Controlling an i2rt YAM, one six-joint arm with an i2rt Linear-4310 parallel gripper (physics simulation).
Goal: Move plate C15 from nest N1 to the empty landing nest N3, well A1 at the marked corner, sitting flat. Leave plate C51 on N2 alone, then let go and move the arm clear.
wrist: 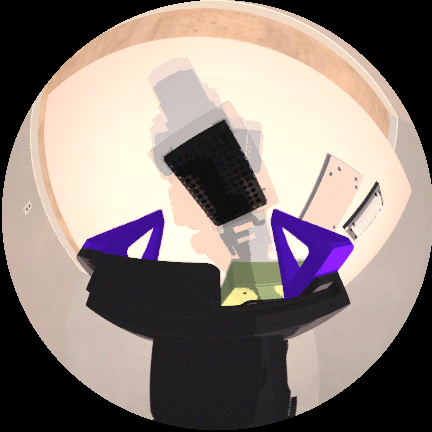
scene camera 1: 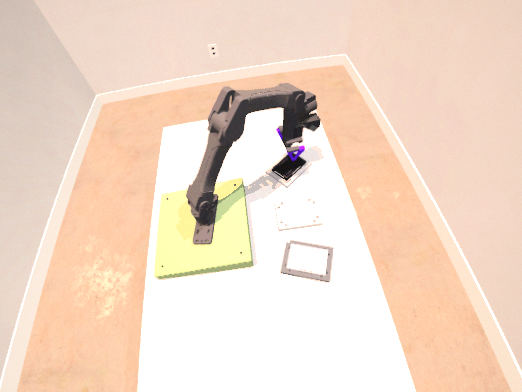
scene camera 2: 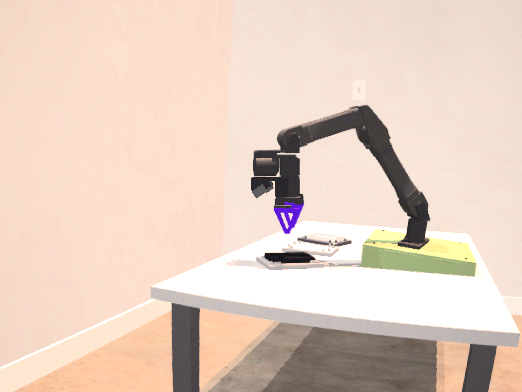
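My gripper point(scene camera 1: 290, 149) point(scene camera 2: 287, 232) point(wrist: 217, 214) is open and empty, purple fingers wide apart, pointing down above a black well plate point(scene camera 1: 289, 167) point(scene camera 2: 289, 257) point(wrist: 216, 175). That plate sits in a pale nest point(scene camera 1: 288, 183) point(scene camera 2: 295, 266), turned at an angle on the table. A white nest with small corner pegs point(scene camera 1: 298, 225) point(scene camera 2: 310, 250) point(wrist: 330, 190) stands beside it and holds no plate. A dark grey nest point(scene camera 1: 286, 258) point(scene camera 2: 345, 242) holds a white plate point(scene camera 1: 307, 260) point(scene camera 2: 324, 238) point(wrist: 367, 215). Plate and nest labels and the A1 mark cannot be read.
The arm stands on a green-yellow base block point(scene camera 1: 227, 245) point(scene camera 2: 415, 267) point(wrist: 255, 275) on the white table point(scene camera 1: 270, 340) point(scene camera 2: 350, 305). The arm's shadow falls across the black plate. Walls surround the table at some distance.
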